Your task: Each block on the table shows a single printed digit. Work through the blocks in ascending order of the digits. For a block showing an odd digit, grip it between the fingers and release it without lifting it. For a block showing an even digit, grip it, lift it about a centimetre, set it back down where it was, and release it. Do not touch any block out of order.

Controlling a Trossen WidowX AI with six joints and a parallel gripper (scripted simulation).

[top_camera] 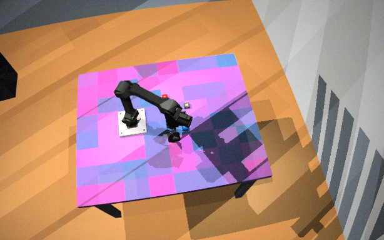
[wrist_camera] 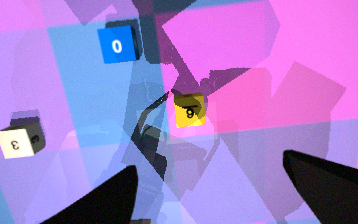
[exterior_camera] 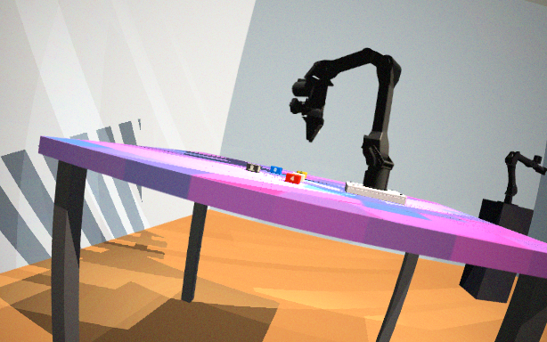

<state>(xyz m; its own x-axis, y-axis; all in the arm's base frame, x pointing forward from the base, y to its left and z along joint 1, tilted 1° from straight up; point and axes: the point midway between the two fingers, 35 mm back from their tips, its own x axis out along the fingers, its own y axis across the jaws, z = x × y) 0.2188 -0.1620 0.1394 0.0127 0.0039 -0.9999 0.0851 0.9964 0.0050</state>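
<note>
My gripper tip is 11 cm above the blue block, 8 cm short of it and 6 cm to the right of it. Also, from my gripper tip: cream block: 20 cm to the left, 11 cm below; dark block: 20 cm to the left, 13 cm ahead, 11 cm below; yellow block: 11 cm below.
</note>
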